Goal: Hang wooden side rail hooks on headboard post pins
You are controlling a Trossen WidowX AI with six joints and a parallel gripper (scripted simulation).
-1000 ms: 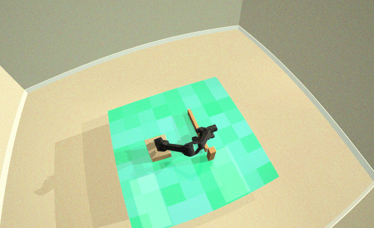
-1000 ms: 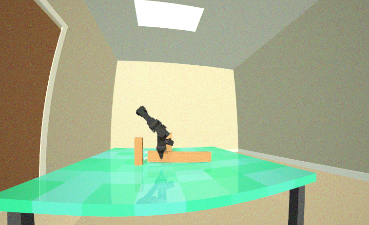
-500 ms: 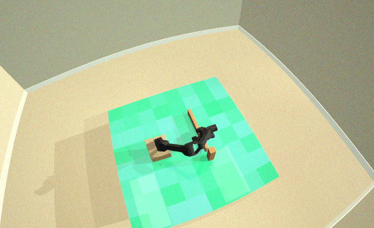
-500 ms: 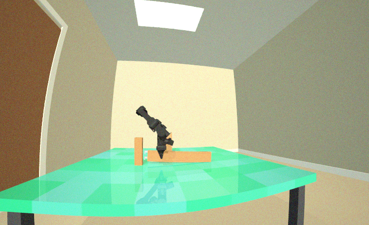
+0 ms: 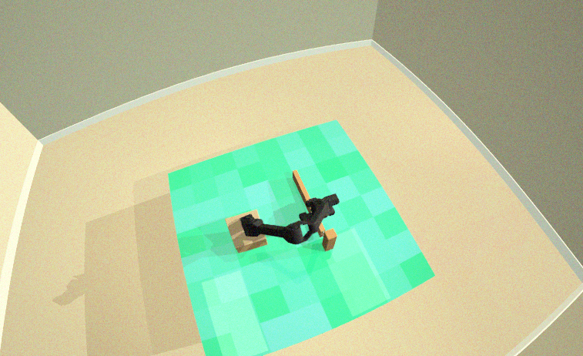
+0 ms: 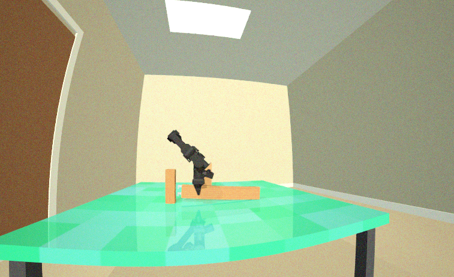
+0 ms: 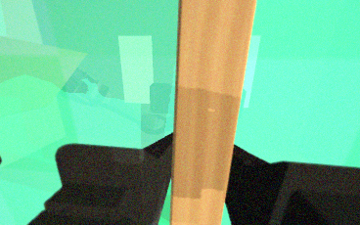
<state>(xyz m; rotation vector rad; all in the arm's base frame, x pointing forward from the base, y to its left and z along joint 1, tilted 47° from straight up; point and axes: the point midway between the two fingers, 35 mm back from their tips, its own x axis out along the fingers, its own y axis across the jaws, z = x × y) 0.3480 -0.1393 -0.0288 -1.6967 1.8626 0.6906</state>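
Now: the headboard post 150 mm to the right of my gripper tip and 50 mm above it.
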